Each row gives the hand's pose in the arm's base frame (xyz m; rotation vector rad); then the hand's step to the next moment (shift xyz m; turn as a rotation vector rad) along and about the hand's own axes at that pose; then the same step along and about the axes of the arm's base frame.
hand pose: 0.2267 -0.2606 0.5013 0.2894 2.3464 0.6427
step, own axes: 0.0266 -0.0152 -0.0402 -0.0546 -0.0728 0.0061
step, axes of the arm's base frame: -0.0471 -0.0180 0.0034 0.0424 -0.0799 -0.0115
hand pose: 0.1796 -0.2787 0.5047 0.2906 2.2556 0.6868
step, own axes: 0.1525 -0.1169 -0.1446 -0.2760 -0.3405 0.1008
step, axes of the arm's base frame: -0.2099 -0.0921 -0.0728 0.2645 -0.3542 -0.0830
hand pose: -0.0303 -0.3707 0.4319 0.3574 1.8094 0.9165
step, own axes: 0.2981 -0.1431 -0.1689 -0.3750 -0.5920 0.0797
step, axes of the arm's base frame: -0.2528 0.0176 -0.2714 0.3303 -0.5913 -0.1967
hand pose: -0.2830 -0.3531 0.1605 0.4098 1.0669 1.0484
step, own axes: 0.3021 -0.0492 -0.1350 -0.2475 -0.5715 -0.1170
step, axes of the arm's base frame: -0.0653 0.2083 -0.2535 0.1616 -0.5102 -0.3393
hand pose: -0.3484 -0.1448 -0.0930 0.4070 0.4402 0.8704
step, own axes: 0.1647 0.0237 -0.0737 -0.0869 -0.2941 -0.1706
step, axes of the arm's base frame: 0.0397 0.1572 -0.0827 0.0483 -0.2125 -0.2751
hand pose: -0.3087 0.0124 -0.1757 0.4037 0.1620 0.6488
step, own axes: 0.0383 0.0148 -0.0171 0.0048 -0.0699 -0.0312
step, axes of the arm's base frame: 0.0173 0.0397 -0.0103 0.0340 -0.0378 -0.0574
